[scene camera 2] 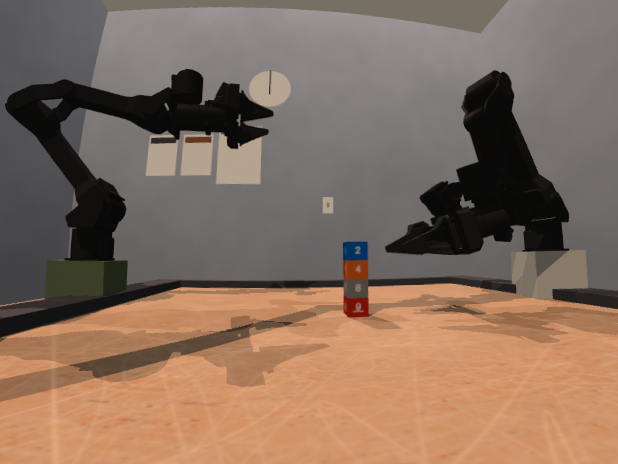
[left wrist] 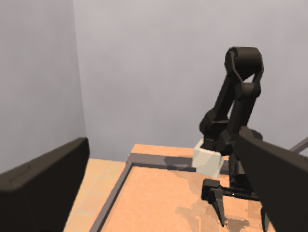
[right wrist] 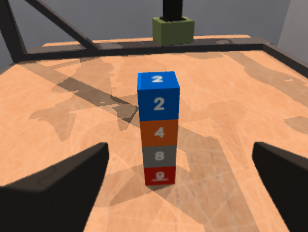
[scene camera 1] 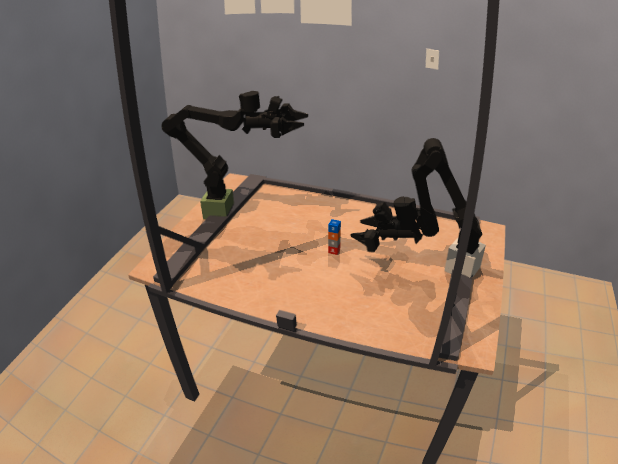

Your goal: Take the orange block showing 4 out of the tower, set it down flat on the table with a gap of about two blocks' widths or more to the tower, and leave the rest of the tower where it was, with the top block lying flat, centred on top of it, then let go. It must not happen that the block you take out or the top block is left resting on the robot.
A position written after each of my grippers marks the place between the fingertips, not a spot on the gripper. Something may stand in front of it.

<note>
I see my left gripper (scene camera 2: 270, 123), my right gripper (scene camera 2: 393, 249), a green arm base (right wrist: 175, 32) and a white arm base (scene camera 2: 542, 270).
My left gripper also shows in the left wrist view (left wrist: 164, 144) and in scene camera 1 (scene camera 1: 306, 119). My right gripper shows as well in the right wrist view (right wrist: 179, 149) and in scene camera 1 (scene camera 1: 355, 228).
</note>
